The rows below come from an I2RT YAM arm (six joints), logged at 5 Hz.
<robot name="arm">
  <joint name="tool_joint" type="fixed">
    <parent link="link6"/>
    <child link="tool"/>
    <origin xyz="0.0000 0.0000 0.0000" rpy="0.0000 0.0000 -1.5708"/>
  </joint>
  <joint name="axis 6" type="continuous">
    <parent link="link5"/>
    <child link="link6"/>
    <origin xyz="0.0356 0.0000 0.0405" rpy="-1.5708 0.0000 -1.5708"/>
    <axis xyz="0 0 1"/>
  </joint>
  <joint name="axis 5" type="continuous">
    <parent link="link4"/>
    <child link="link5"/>
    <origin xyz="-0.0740 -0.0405 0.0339" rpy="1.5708 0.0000 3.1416"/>
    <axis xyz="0 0 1"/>
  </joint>
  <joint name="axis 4" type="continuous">
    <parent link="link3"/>
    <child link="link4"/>
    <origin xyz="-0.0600 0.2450 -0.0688" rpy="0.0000 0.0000 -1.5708"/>
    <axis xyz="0 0 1"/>
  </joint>
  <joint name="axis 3" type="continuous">
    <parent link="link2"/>
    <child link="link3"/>
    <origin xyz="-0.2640 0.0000 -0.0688" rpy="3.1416 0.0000 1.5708"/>
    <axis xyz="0 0 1"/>
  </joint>
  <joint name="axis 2" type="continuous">
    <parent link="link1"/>
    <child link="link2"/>
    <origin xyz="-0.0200 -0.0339 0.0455" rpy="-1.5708 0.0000 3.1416"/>
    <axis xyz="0 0 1"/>
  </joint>
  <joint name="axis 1" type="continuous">
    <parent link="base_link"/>
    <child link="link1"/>
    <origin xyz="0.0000 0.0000 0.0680" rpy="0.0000 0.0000 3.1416"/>
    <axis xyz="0 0 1"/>
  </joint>
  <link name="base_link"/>
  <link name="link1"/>
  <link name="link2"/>
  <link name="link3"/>
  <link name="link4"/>
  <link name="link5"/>
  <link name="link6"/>
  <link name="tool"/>
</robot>
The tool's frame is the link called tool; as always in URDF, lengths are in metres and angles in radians. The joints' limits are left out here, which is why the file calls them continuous.
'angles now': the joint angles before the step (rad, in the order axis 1, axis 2, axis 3, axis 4, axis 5, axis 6). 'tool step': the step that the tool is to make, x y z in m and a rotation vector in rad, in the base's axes. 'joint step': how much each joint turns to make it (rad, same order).
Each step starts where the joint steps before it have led.
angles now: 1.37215, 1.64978, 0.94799, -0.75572, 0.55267, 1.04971
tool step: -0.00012, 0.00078, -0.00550, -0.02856, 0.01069, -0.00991
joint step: 0.00056, 0.02590, 0.00615, -0.01704, -0.00384, 0.01277
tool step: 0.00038, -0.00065, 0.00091, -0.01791, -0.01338, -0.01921
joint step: 0.00014, 0.00651, 0.01068, -0.03049, 0.01783, 0.02151
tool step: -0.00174, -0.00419, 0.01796, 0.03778, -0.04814, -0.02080
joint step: 0.00773, -0.05703, 0.01186, -0.03976, 0.04171, 0.03109
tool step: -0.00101, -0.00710, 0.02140, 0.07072, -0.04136, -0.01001
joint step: 0.00177, -0.08321, 0.00045, -0.01257, 0.02848, 0.01055
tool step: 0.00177, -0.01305, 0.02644, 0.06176, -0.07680, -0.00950
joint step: -0.00960, -0.10516, 0.00061, -0.02071, 0.06230, -0.01562
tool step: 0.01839, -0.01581, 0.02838, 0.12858, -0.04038, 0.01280
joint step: -0.08953, -0.13291, -0.01812, 0.10096, -0.02662, -0.12788
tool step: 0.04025, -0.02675, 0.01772, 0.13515, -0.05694, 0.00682
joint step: -0.20968, -0.12415, -0.06590, 0.21645, -0.11967, -0.22018
